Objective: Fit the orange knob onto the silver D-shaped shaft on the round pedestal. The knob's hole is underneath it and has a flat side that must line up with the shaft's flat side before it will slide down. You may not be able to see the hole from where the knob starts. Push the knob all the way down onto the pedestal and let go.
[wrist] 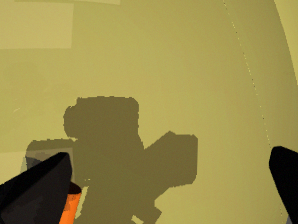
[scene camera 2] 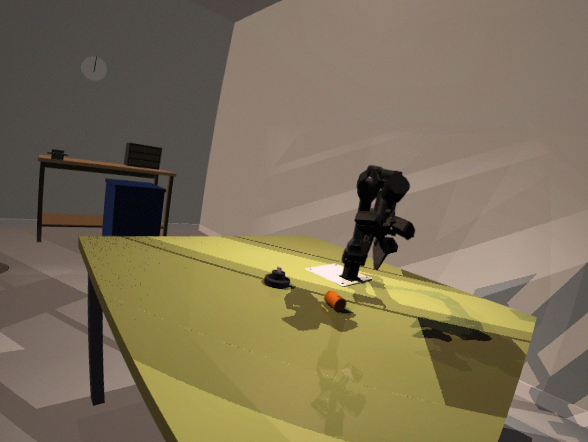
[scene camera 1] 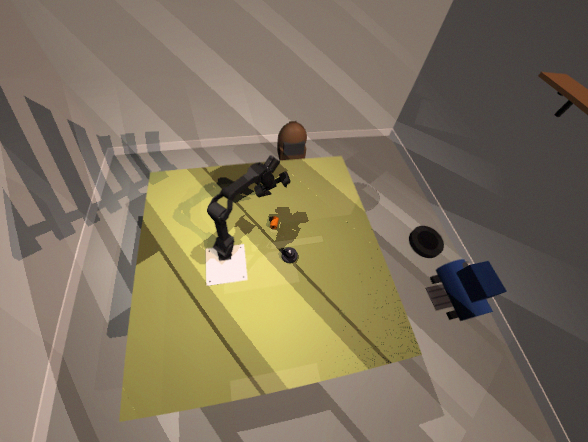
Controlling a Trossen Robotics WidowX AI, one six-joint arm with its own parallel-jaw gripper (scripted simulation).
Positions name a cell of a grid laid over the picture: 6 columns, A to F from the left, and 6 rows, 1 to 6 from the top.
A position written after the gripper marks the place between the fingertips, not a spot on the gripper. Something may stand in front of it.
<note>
The gripper (scene camera 2: D4) is open, holding nothing.
The gripper shows as well in the wrist view (wrist: D5).
</note>
